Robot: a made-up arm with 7 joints. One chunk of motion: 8 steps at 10 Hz.
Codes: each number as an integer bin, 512 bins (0 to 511) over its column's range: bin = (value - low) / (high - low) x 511, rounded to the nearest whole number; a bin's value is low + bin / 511 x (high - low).
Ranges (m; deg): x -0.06..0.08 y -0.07..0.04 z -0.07..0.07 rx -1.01..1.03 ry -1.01..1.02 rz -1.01..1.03
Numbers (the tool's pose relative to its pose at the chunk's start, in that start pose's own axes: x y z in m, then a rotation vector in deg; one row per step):
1: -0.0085 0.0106 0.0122 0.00 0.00 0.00
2: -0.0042 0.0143 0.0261 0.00 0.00 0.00
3: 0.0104 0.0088 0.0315 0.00 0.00 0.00
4: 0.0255 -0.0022 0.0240 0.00 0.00 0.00
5: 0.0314 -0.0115 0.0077 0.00 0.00 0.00
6: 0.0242 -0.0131 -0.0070 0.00 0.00 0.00
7: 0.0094 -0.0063 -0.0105 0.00 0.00 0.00
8: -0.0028 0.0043 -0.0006 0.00 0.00 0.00
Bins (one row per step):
1: 188 374 300 253 254 253
2: 204 392 351 253 254 253
3: 257 366 370 253 254 253
4: 312 315 343 253 254 253
5: 334 272 284 253 254 253
6: 307 264 230 253 254 253
7: 253 296 217 253 254 253
8: 209 345 253 253 254 253

